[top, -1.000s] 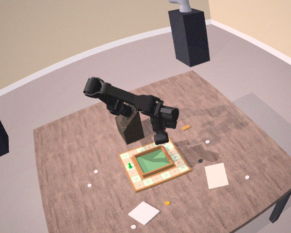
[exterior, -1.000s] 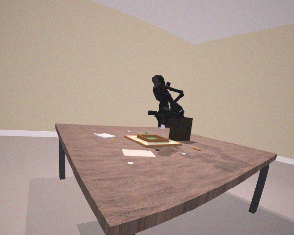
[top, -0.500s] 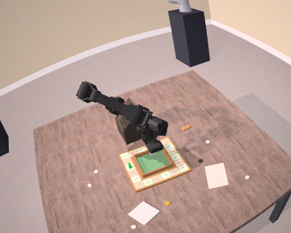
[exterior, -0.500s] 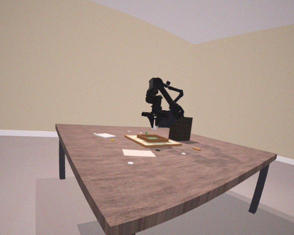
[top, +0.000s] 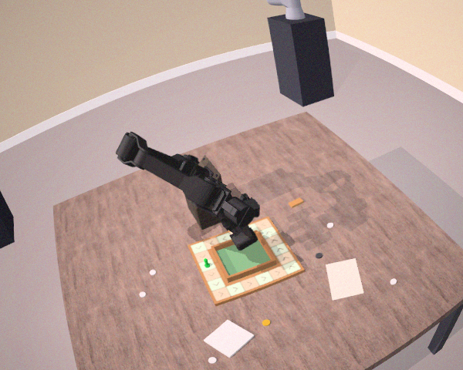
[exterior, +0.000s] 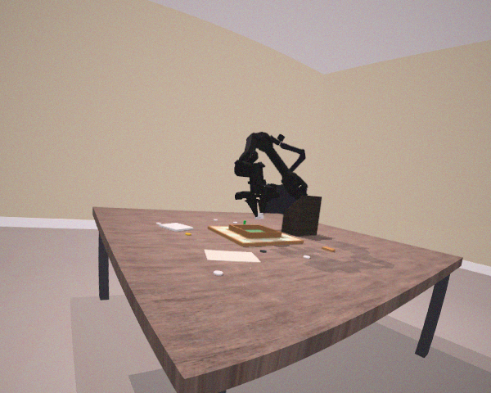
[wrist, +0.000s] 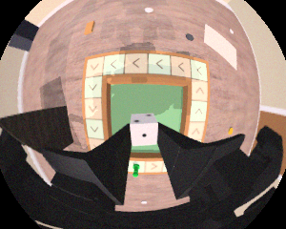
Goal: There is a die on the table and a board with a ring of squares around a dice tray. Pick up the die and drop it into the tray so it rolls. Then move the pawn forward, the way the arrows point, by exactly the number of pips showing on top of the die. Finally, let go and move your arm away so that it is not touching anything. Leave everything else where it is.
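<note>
Right now my gripper tip is 120 mm to the left of the green pawn, 60 mm above it and 30 mm past it. From my gripper tip the other things lie so: green dice tray: 80 mm below, 10 mm to the right; black disc: 180 mm to the left, 140 mm ahead, 80 mm below; white die: right at my gripper tip.
</note>
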